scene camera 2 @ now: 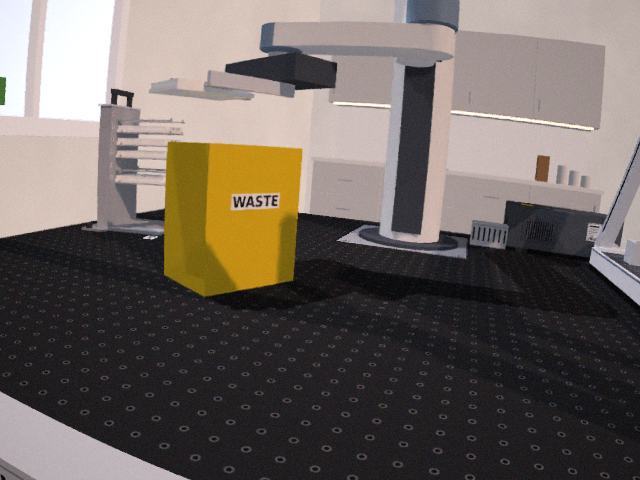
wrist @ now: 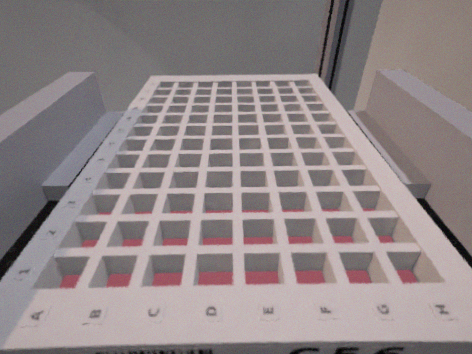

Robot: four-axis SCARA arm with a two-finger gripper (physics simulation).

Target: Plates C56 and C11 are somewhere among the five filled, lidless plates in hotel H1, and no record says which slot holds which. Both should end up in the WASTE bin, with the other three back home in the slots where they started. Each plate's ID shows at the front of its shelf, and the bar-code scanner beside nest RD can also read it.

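Frame: origin at the arm's base, x back, y right, z up, level; centimetres.
Seen in the pictures: gripper, fingertip midpoint: [scene camera 2: 188, 81] [wrist: 235, 98]; arm's base at its link origin: [scene camera 2: 408, 244].
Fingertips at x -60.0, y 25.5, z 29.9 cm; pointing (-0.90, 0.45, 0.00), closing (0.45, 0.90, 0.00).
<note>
Offsets run from my fingertips to a thing's top centre. "*": to the spot under its first point.
My gripper [scene camera 2: 223, 85] [wrist: 235, 98] is shut on a white filled plate @(dx +2.0, dy -1.0, dz -0.3 cm) [scene camera 2: 199, 90] [wrist: 235, 317], with a finger along each long side. The plate is level, with pink-red liquid in its wells; its front label, cut off at the bottom of the wrist view, reads C56. It is held in the air, higher than the WASTE bin @(dx +5.1, dy -5.5, dz -8.7 cm) [scene camera 2: 250, 173] and to its upper left in the scene view. Hotel H1 [scene camera 2: 107, 170] stands behind the bin at the left, with several plates on its shelves; their IDs are not readable. Nest RD and the scanner cannot be made out.
The arm's column [scene camera 2: 413, 155] stands behind and right of the bin. A small slotted grey box @(* dx +64.4, dy -45.6, dz -25.7 cm) [scene camera 2: 488, 235] and a dark grey unit @(* dx +63.5, dy -64.6, dz -21.0 cm) [scene camera 2: 563, 227] are to its right. A white-framed unit [scene camera 2: 615, 271] is at the right edge. Wall cabinets [scene camera 2: 516, 77] hang behind.
</note>
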